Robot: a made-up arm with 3 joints. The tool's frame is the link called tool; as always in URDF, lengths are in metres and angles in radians. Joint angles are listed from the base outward.
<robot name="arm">
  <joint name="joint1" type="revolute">
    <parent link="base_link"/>
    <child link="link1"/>
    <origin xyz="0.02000 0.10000 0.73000" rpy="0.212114 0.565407 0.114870"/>
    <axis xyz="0 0 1"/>
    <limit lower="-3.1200" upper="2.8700"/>
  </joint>
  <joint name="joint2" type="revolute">
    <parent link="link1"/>
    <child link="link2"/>
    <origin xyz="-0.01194 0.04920 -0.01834" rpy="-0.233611 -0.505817 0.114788"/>
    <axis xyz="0 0 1"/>
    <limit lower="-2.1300" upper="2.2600"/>
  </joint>
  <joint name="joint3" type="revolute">
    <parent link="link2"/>
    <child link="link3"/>
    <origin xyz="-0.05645 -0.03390 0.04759" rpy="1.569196 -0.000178 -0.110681"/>
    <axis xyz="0 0 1"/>
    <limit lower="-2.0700" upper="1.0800"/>
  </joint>
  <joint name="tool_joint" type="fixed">
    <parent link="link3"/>
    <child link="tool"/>
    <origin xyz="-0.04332 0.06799 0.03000" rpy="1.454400 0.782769 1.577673"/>
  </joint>
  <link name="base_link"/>
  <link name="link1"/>
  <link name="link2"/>
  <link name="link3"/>
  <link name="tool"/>
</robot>
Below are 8 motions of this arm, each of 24 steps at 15 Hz.
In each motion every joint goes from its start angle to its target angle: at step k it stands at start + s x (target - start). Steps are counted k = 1, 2, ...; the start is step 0. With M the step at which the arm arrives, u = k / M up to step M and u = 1 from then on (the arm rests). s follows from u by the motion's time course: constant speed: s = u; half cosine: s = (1 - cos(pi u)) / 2; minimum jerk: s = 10 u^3 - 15 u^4 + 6 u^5.
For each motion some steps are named. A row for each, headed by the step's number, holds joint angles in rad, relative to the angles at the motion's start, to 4 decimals.
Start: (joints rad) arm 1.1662 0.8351 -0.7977
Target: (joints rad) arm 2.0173 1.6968 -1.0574
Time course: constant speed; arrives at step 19
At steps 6, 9, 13, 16, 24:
6: 0.2688 0.2721 -0.0820
9: 0.4032 0.4082 -0.1230
13: 0.5823 0.5896 -0.1777
16: 0.7167 0.7256 -0.2187
24: 0.8511 0.8617 -0.2597

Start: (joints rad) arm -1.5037 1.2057 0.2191
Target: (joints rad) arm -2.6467 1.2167 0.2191
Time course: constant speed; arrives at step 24
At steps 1, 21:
1: -0.0476 0.0005 0.0000
21: -1.0001 0.0096 0.0000

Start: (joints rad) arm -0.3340 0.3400 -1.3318
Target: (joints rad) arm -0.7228 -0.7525 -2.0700
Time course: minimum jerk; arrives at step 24
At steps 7, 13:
7: -0.0592 -0.1663 -0.1124
13: -0.2246 -0.6312 -0.4265

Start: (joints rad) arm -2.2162 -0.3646 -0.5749
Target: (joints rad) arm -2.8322 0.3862 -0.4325
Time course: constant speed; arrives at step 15
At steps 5, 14, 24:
5: -0.2053 0.2503 0.0475
14: -0.5749 0.7007 0.1329
24: -0.6160 0.7508 0.1424

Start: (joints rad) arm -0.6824 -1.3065 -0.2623
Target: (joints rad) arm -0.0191 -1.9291 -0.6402
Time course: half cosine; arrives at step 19
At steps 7, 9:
7: 0.1984 -0.1863 -0.1130
9: 0.3043 -0.2856 -0.1733

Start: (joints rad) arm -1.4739 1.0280 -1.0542
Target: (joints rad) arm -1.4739 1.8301 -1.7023
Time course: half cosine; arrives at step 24
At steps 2, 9, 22, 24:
2: 0.0000 0.0137 -0.0110
9: 0.0000 0.2476 -0.2000
22: 0.0000 0.7884 -0.6371
24: 0.0000 0.8021 -0.6481

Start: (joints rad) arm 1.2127 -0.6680 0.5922
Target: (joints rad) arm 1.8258 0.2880 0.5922
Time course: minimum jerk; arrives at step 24
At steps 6, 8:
6: 0.0635 0.0990 0.0000
8: 0.1287 0.2006 0.0000

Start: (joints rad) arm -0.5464 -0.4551 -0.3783
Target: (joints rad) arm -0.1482 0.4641 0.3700
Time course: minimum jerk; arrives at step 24
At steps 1, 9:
1: 0.0003 0.0006 0.0005
9: 0.1096 0.2530 0.2059

